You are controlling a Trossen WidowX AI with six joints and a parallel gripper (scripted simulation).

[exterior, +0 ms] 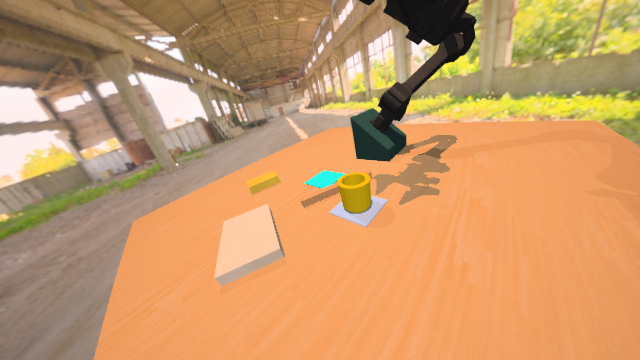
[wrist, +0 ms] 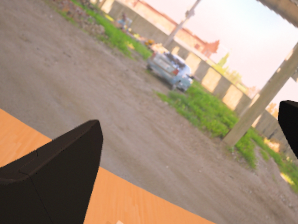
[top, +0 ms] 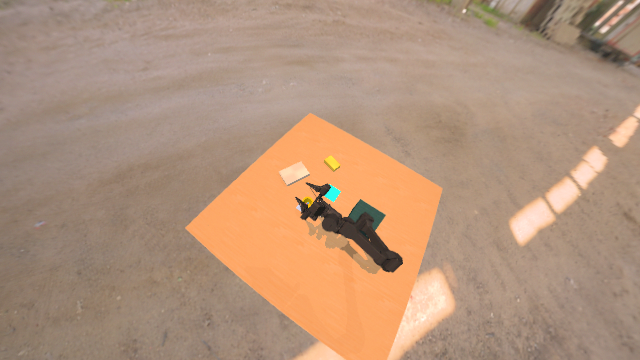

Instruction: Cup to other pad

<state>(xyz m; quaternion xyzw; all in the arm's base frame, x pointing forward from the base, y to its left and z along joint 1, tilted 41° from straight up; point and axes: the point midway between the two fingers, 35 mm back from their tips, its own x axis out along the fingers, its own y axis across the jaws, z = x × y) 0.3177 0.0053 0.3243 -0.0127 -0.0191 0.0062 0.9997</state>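
Right now my gripper tip is 80 mm to the left of the yellow cup and 340 mm above it. From my gripper tip the other things lie so: thin low bar: 20 mm behind, 170 mm to the right, 370 mm below; cyan pad: 60 mm behind, 270 mm to the right, 380 mm below.
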